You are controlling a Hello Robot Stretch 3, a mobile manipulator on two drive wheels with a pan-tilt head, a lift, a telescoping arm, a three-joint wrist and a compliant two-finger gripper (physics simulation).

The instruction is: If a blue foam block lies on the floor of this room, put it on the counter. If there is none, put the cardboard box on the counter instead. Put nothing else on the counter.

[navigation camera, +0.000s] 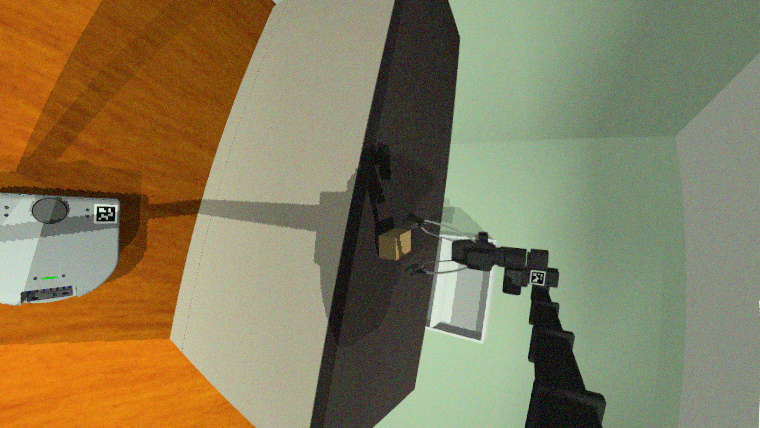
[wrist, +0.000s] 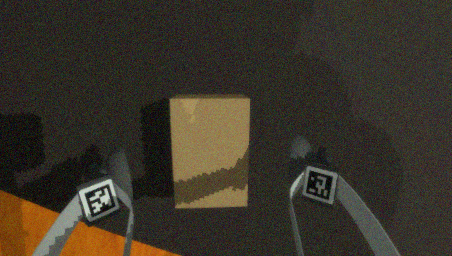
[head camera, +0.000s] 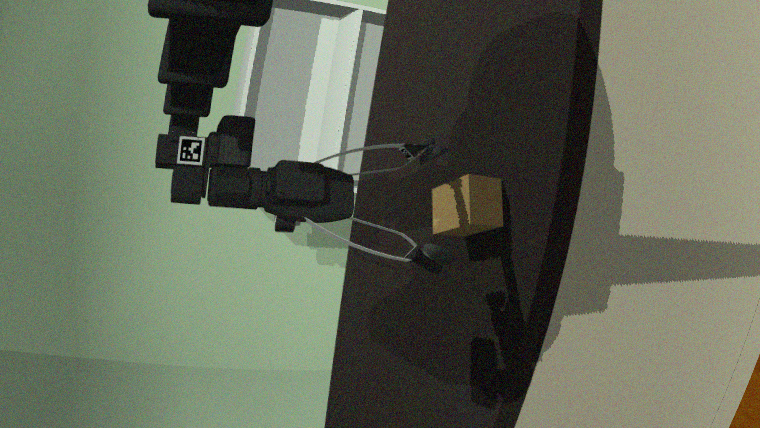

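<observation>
The cardboard box (head camera: 468,204) (navigation camera: 394,244) (wrist: 210,145) is small and tan and stands upright on the dark top of the counter (head camera: 414,329) (navigation camera: 422,106) (wrist: 360,55), with a shadow stripe across it. My gripper (head camera: 430,204) (navigation camera: 413,244) (wrist: 210,159) is open and points down above the box. In the wrist view the fingers stand wide, one on each side of the box, with gaps on both sides. In the head view the fingertips are just above the box, apart from it. No blue foam block shows in these views.
The counter has a beige front (head camera: 675,132) (navigation camera: 297,116). A green wall (head camera: 95,239) (navigation camera: 563,186) stands behind it, with a white-framed box shape (head camera: 333,74) (navigation camera: 431,303) near the arm. My base (navigation camera: 69,244) is on the orange wood floor (navigation camera: 95,377) before the counter.
</observation>
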